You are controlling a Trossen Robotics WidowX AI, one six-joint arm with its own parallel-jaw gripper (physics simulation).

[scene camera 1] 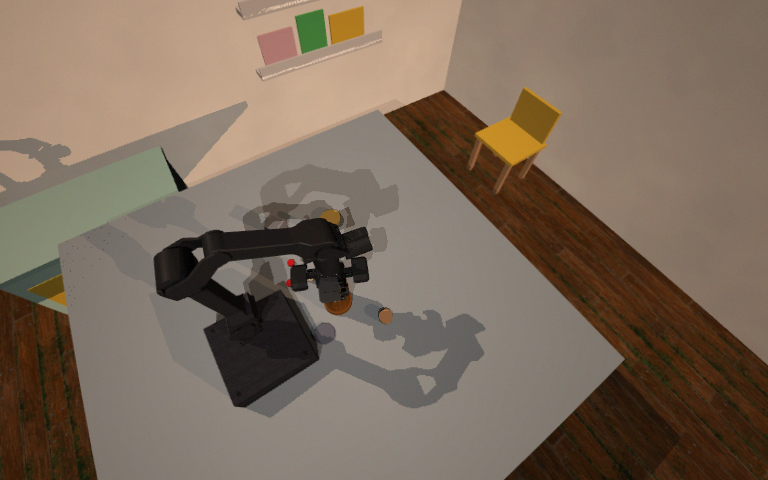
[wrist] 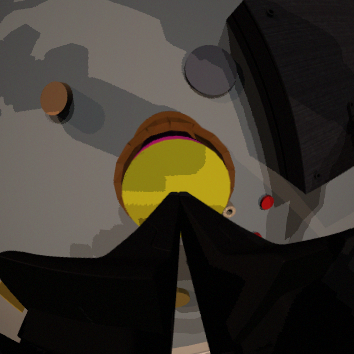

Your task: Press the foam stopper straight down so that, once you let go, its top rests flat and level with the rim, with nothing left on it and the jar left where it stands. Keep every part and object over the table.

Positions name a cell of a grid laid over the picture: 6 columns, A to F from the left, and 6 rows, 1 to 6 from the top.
Scene:
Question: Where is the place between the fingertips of my gripper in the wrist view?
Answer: At D4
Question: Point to a brown ribbed jar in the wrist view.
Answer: At C3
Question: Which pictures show my gripper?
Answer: Scene camera 1 and the wrist view: all of them.

